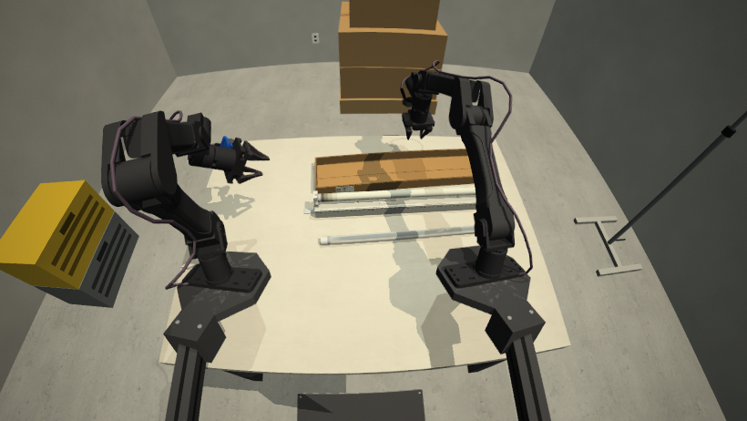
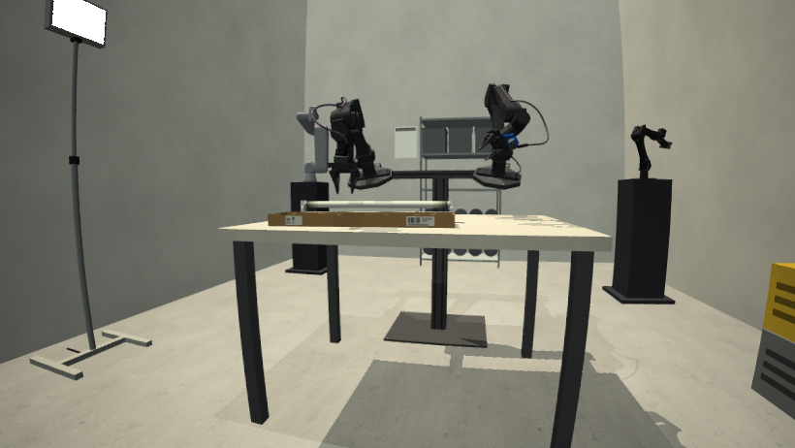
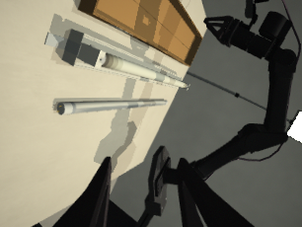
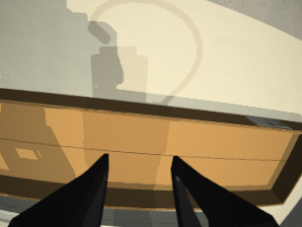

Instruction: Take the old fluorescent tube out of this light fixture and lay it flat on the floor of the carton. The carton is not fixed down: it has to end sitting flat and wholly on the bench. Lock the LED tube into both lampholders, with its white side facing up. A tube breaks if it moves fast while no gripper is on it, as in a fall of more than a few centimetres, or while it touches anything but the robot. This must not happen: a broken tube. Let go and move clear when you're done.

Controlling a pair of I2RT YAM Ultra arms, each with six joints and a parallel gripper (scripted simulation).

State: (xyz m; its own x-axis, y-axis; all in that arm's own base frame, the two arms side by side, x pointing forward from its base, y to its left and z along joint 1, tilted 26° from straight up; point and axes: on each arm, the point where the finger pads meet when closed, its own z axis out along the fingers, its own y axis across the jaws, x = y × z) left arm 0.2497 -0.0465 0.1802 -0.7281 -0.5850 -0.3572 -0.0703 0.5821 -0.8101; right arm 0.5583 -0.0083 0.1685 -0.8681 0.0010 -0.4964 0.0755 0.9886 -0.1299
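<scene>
Right now my right hand is 100 mm above the brown carton, 70 mm past it and 30 mm to the right of it. The rest, counted from my right hand: old fluorescent tube 220 mm behind, 50 mm below, 40 mm to the left; then white light fixture 220 mm behind, 60 mm below, 40 mm to the left; then LED tube 340 mm behind, 100 mm below, 30 mm to the left.
</scene>
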